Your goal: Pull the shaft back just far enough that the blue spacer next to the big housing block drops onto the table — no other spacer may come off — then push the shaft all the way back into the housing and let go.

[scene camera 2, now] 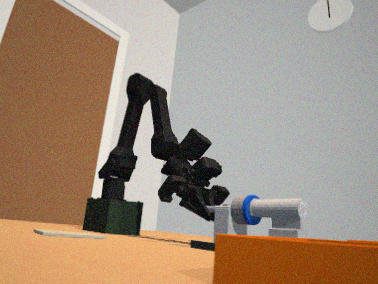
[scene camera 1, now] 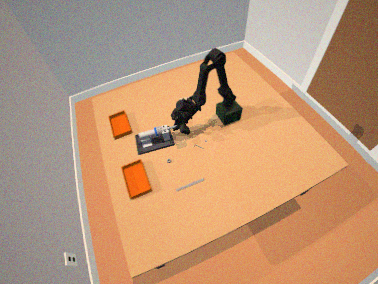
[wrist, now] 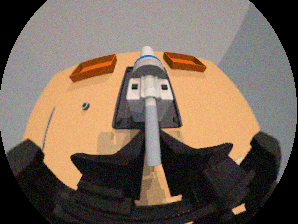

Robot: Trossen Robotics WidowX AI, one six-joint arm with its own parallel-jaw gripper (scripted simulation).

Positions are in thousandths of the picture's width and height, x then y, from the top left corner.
Labels:
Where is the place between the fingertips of my gripper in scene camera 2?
562, 776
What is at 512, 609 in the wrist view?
A grey shaft.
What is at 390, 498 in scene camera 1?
A grey housing.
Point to a grey housing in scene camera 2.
763, 762

